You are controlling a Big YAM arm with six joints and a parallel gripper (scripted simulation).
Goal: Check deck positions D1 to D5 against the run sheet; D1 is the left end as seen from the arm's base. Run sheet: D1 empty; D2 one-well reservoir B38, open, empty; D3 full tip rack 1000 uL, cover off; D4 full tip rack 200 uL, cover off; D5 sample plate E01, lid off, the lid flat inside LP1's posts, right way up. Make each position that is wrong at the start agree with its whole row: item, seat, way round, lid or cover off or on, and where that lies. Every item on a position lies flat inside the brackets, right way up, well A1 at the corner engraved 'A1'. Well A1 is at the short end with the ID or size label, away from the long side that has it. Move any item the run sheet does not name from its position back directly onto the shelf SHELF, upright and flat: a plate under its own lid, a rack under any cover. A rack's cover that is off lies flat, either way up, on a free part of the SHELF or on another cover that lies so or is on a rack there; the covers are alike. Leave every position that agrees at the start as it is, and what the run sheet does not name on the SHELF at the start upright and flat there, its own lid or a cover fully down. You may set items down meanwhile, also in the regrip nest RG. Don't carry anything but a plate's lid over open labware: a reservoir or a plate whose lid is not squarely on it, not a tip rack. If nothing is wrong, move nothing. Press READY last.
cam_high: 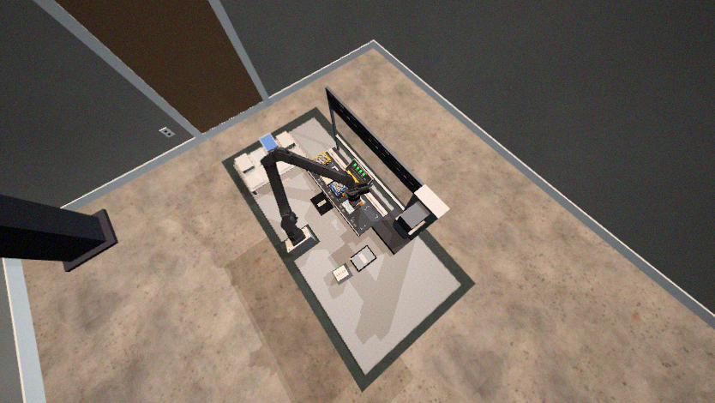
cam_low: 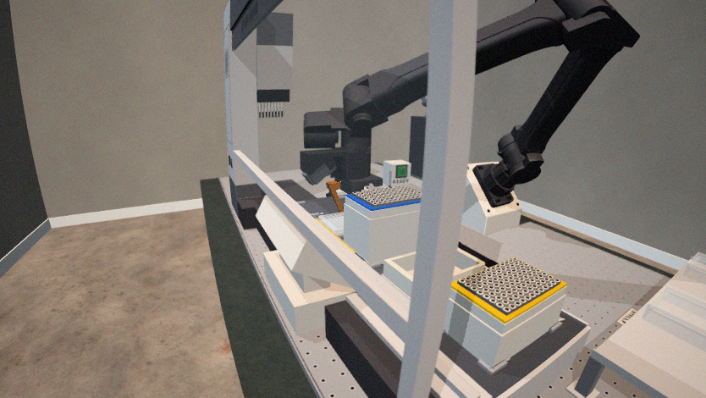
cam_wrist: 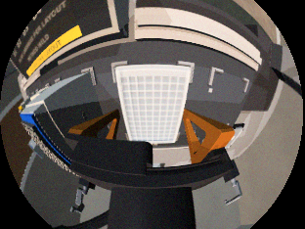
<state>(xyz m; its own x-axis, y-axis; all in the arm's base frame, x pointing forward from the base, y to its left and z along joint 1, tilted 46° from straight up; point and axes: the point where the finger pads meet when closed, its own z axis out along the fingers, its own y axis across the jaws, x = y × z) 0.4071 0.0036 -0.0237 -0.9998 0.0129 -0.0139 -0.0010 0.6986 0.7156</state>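
Now: the white sample plate 10 mm below my hand. The rest, counted from my hand: frame bar (190 mm ahead, 110 mm above, 70 mm to the left); blue-rimmed tip rack (120 mm to the left, 60 mm above, 10 mm behind); black nest (160 mm behind, 150 mm to the left, 60 mm below).
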